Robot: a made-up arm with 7 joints. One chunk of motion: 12 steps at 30 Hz.
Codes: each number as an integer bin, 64 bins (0 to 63) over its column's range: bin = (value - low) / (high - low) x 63, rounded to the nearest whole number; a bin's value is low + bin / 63 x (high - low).
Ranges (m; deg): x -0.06..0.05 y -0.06..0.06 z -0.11..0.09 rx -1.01..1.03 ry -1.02..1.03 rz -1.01..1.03
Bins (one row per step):
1: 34 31 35 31 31 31
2: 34 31 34 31 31 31
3: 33 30 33 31 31 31
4: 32 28 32 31 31 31
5: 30 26 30 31 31 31
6: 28 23 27 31 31 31
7: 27 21 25 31 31 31
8: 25 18 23 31 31 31
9: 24 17 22 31 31 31
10: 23 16 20 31 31 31
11: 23 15 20 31 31 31
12: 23 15 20 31 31 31
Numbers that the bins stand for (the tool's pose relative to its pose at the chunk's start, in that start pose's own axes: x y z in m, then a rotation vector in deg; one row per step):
1: -0.0006 -0.0010 0.0011 -0.01 -0.01 -0.01
2: -0.0006 -0.0010 -0.0021 -0.01 -0.01 -0.01
3: -0.0024 -0.0029 -0.0052 -0.01 -0.01 -0.01
4: -0.0041 -0.0067 -0.0084 -0.01 -0.01 -0.01
5: -0.0076 -0.0105 -0.0148 -0.01 -0.01 -0.01
6: -0.0111 -0.0162 -0.0243 -0.01 -0.01 -0.01
7: -0.0129 -0.0200 -0.0306 -0.01 -0.01 -0.01
8: -0.0163 -0.0257 -0.0370 -0.01 -0.01 -0.01
9: -0.0181 -0.0276 -0.0402 -0.01 -0.01 -0.01
10: -0.0198 -0.0295 -0.0465 -0.01 -0.01 -0.01
11: -0.0198 -0.0314 -0.0465 -0.01 -0.01 -0.01
12: -0.0198 -0.0314 -0.0465 -0.01 -0.01 -0.01

